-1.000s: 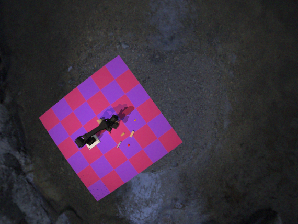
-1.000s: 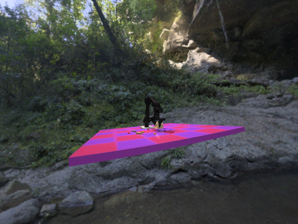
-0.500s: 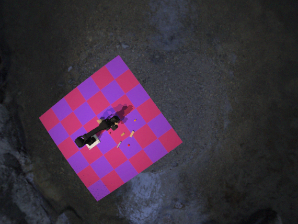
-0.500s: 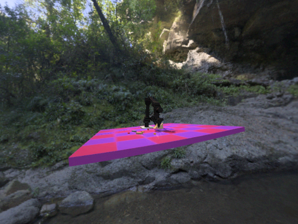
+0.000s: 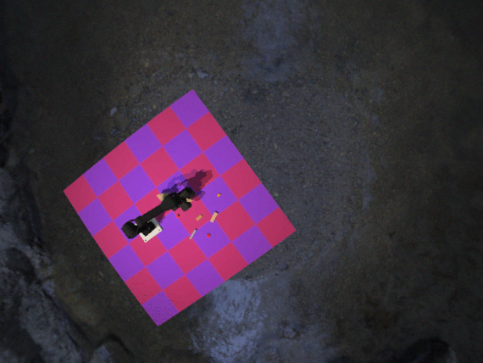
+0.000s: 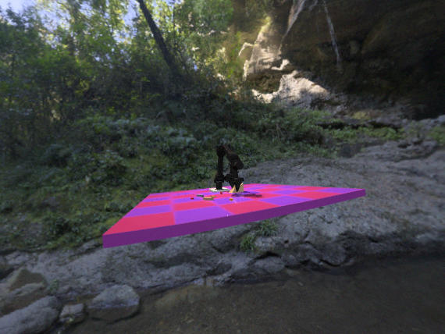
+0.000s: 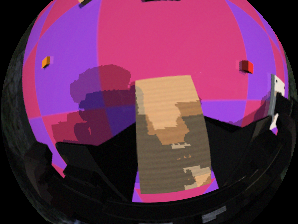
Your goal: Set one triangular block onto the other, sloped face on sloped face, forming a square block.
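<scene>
The triangular block is 1 cm to the left of my gripper tip and 1 cm above it. From my gripper tip the other things lie so: orange piece: 19 cm ahead, 14 cm to the right, 2 cm below; then red bit: 31 cm to the right, 6 cm behind, 2 cm below; then grey stick: 23 cm to the right, 14 cm behind, 2 cm below.
</scene>
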